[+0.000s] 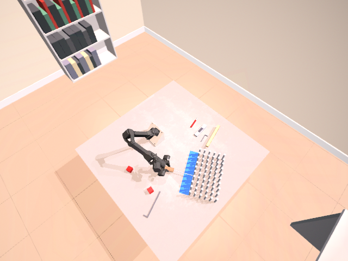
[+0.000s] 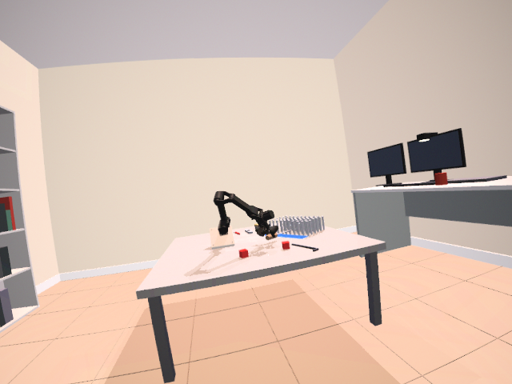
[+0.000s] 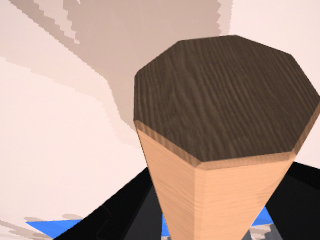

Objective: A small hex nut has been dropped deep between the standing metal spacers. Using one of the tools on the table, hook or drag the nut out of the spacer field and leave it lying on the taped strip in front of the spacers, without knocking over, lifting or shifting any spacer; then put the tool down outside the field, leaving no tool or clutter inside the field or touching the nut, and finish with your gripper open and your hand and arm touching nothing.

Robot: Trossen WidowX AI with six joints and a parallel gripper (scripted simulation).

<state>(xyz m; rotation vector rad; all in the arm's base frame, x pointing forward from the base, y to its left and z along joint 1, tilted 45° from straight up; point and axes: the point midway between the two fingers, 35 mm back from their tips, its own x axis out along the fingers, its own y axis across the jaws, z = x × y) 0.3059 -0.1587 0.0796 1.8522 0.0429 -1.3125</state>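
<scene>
Right now the blue taped strip is 130 mm ahead of my gripper tip, 110 mm to the left of it and 30 mm below it. Also, from my gripper tip: grey block 70 mm behind, 500 mm to the left, 20 mm below.
</scene>
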